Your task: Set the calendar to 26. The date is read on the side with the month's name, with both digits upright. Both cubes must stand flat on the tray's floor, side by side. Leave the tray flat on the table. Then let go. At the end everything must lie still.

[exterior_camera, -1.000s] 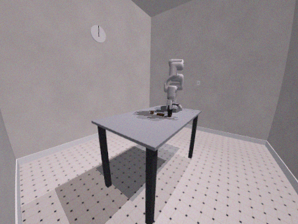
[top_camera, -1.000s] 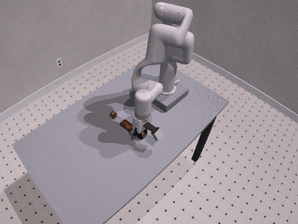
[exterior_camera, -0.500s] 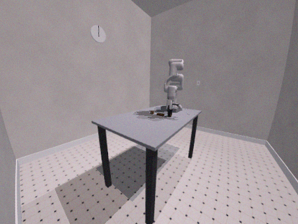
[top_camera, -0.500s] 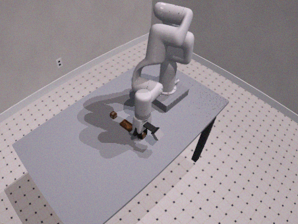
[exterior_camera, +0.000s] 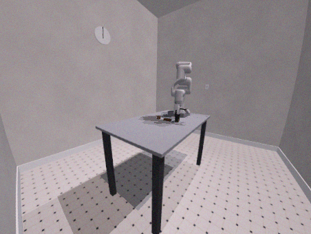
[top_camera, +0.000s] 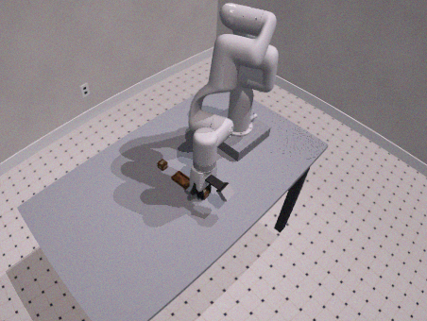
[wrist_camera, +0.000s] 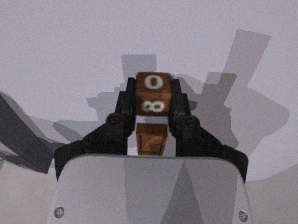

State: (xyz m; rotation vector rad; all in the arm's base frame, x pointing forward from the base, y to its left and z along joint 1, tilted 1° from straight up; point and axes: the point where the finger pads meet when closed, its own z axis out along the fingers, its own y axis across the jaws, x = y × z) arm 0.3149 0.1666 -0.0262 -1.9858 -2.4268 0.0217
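Right now my hand is 1 cm above the brown cube. From my hand the other things lie so: brown wooden tray (2 cm ahead, 10 cm to the right, 2 cm below).
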